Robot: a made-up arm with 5 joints. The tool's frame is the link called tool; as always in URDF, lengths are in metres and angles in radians.
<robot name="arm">
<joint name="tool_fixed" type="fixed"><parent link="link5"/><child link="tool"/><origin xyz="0 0 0" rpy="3.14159 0 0"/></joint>
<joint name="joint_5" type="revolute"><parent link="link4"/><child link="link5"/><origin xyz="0.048 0 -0.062" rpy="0 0 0"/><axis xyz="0 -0.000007 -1"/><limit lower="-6.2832" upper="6.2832" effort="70" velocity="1.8"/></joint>
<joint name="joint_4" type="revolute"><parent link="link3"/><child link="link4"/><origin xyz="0.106 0 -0.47" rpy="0 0 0"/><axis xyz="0 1 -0.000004"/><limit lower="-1.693" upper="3.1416" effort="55" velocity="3"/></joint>
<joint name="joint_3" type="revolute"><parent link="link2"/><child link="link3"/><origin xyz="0.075 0 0.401" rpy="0 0 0"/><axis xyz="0 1 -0.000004"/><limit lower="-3.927" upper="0.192" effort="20" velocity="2.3"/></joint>
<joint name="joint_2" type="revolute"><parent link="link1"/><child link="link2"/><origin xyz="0 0 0" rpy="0 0 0"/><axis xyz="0 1 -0.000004"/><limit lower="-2.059" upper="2.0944" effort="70" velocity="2.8"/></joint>
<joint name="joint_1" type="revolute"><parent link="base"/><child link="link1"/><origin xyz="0 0 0.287" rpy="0 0 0"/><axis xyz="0 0 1"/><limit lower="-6.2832" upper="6.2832" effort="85" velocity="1.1"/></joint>
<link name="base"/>
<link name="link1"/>
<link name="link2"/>
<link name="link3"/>
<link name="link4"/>
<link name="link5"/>
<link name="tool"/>
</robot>
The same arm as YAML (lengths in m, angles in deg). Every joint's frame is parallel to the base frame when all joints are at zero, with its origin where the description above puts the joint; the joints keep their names.
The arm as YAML. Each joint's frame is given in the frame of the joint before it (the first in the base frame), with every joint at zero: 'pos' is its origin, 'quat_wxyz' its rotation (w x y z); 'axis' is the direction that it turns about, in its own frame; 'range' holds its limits. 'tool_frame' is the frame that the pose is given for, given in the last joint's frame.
length_unit: m
angle_unit: deg
joints:
  - joint: joint_1
    pos: [0.0, 0.0, 0.287]
    quat_wxyz: [1.0, 0.0, 0.0, 0.0]
    axis: "+z"
    range: [-360.0, 360.0]
  - joint: joint_2
    pos: [0.0, 0.0, 0.0]
    quat_wxyz: [1.0, 0.0, 0.0, 0.0]
    axis: "+y"
    range: [-117.97, 120.0]
  - joint: joint_3
    pos: [0.075, 0.0, 0.401]
    quat_wxyz: [1.0, 0.0, 0.0, 0.0]
    axis: "+y"
    range: [-225.0, 11.0]
  - joint: joint_4
    pos: [0.106, 0.0, -0.47]
    quat_wxyz: [1.0, 0.0, 0.0, 0.0]
    axis: "+y"
    range: [-97.0, 180.0]
  - joint: joint_5
    pos: [0.048, 0.0, -0.062]
    quat_wxyz: [1.0, 0.0, 0.0, 0.0]
    axis: "-z"
    range: [-360.0, 360.0]
tool_frame:
  pos: [0.0, 0.0, 0.0]
  quat_wxyz: [0.000001, 1.000004, 0.0, 0.0]

